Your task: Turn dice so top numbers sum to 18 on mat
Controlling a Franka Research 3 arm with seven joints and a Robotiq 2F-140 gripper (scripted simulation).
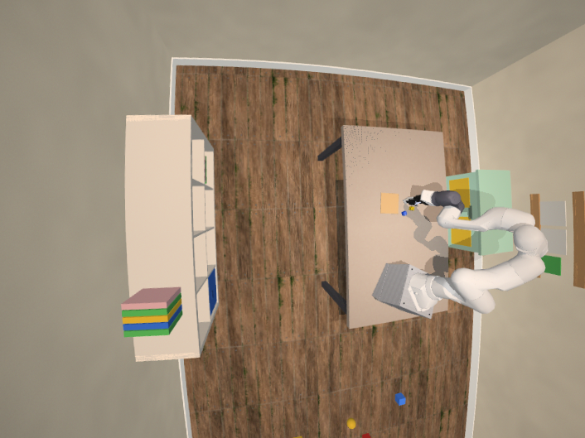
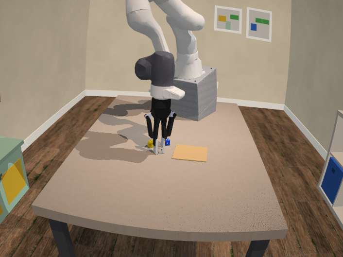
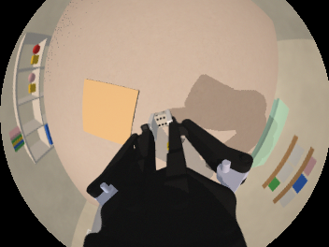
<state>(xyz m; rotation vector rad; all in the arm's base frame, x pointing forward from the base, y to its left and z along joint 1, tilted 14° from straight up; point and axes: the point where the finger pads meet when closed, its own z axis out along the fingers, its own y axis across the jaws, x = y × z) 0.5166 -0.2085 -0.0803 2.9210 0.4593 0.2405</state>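
The white die is 20 mm below my hand. The rest, counted from my hand: blue die 80 mm behind, 40 mm to the left, 20 mm below; yellow die 60 mm behind, 30 mm to the right, 20 mm below; mat 10 mm ahead, 130 mm to the left, 30 mm below.
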